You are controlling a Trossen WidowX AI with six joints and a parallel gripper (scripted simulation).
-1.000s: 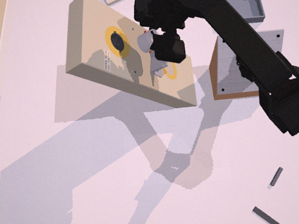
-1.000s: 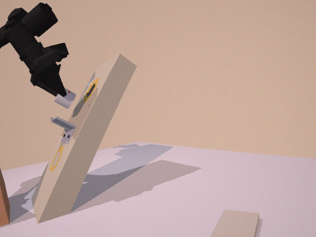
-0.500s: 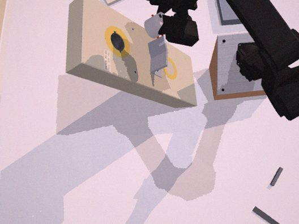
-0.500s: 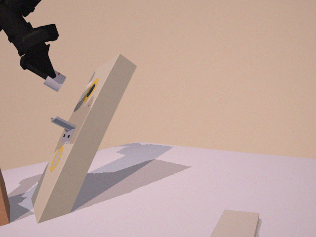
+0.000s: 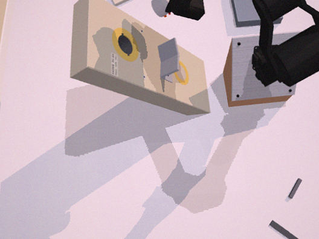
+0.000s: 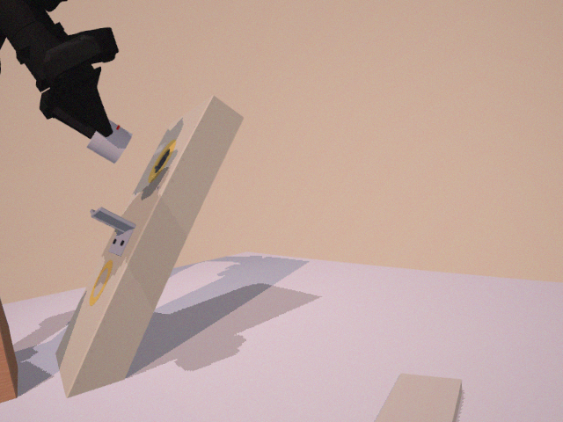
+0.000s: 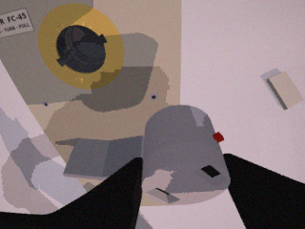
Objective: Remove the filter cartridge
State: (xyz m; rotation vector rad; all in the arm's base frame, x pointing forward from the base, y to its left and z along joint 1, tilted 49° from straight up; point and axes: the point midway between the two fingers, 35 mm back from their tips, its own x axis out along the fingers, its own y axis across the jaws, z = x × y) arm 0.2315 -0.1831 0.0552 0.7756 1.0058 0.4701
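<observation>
The grey tray is 300 mm behind my gripper tip, 200 mm to the right of it and 300 mm below it. The rest, counted from my gripper tip: beige block 160 mm ahead, 310 mm to the right, 300 mm below; then round filter cartridge right at my gripper tip; then grey bracket 10 mm ahead, 80 mm to the left, 120 mm below.
</observation>
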